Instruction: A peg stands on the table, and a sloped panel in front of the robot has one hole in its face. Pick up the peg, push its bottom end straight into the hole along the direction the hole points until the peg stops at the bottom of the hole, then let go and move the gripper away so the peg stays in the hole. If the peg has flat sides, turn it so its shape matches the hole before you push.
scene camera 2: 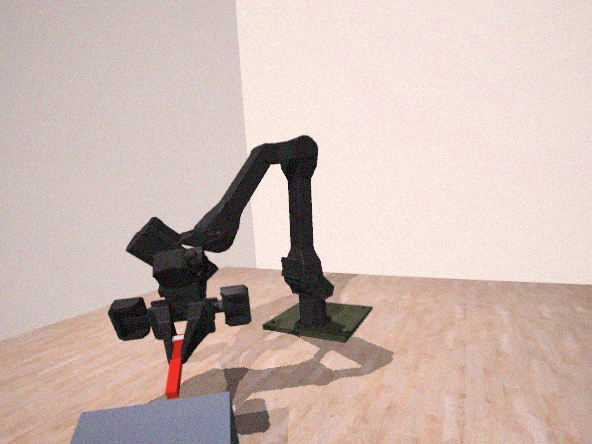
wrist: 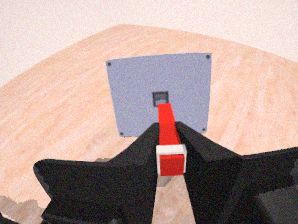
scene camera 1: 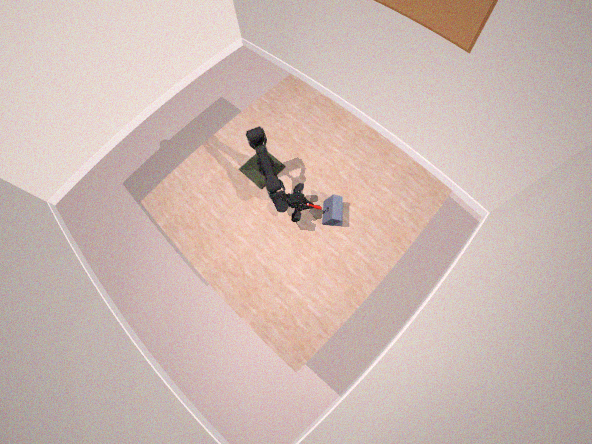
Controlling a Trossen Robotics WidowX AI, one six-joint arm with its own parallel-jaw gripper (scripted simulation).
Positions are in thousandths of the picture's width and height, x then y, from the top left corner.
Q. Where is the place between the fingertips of my gripper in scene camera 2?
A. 298, 816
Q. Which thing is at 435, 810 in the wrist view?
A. My gripper.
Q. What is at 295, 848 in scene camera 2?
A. A peg.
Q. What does my gripper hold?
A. A peg.
